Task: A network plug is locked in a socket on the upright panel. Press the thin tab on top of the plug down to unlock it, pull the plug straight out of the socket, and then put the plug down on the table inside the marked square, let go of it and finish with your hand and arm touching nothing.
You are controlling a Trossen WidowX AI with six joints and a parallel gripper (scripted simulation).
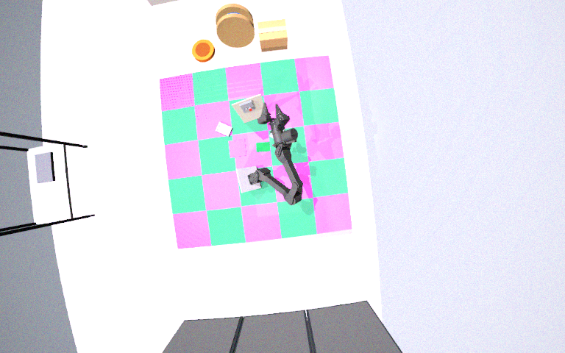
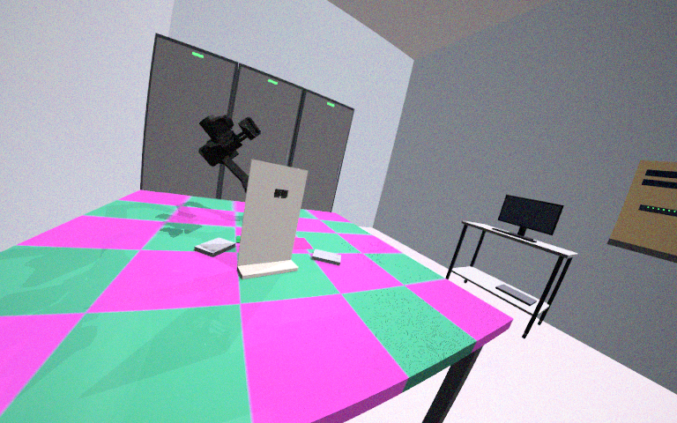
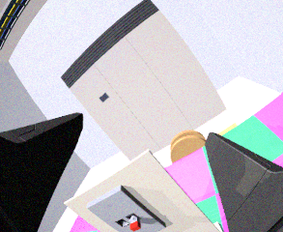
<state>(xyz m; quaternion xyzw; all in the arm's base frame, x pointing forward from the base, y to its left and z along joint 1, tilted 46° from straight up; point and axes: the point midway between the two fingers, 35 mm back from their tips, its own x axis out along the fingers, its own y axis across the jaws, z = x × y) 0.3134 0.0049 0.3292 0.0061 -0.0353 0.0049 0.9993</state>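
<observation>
Now: the plug 70 mm ahead of my gripper tip, 120 mm to the left of it and 130 mm below it. Round my gripper tip: upright panel 90 mm ahead, 120 mm to the left, 220 mm below; then marked square 90 mm behind, 300 mm to the left, 360 mm below.
</observation>
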